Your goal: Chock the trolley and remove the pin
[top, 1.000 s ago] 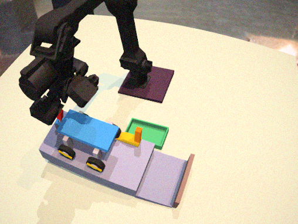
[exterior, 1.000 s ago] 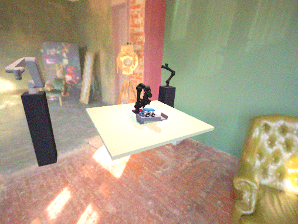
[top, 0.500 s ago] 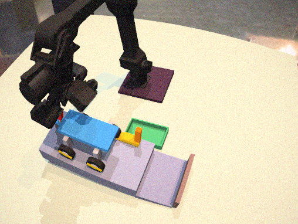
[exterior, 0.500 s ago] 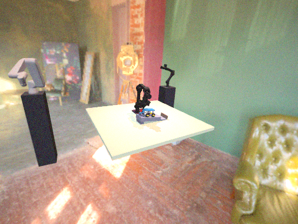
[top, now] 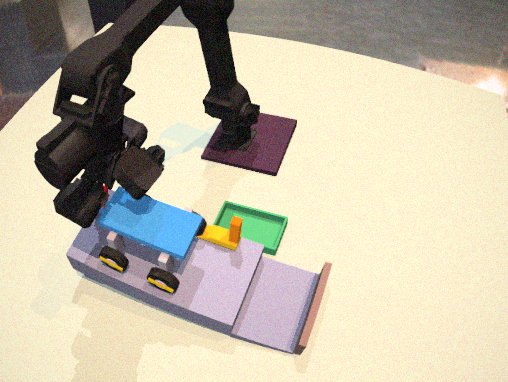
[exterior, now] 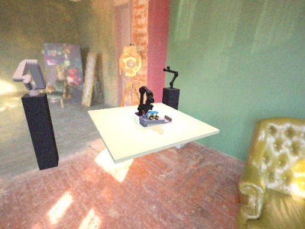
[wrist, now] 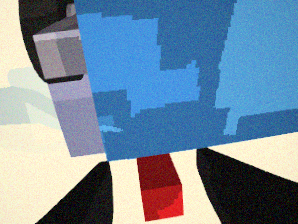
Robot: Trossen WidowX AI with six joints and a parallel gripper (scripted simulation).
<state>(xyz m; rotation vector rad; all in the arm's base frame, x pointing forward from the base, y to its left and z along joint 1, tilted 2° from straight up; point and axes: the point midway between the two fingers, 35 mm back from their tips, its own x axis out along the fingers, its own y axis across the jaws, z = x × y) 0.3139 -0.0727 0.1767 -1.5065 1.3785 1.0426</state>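
My gripper tip is 10 mm above the red-headed stop pin. From my gripper tip the other things lie so: ramp 10 mm ahead, 100 mm to the left, 100 mm below; yellow chock 50 mm behind, 180 mm to the left, 60 mm below; trolley 10 mm ahead, 90 mm to the left, 30 mm below.
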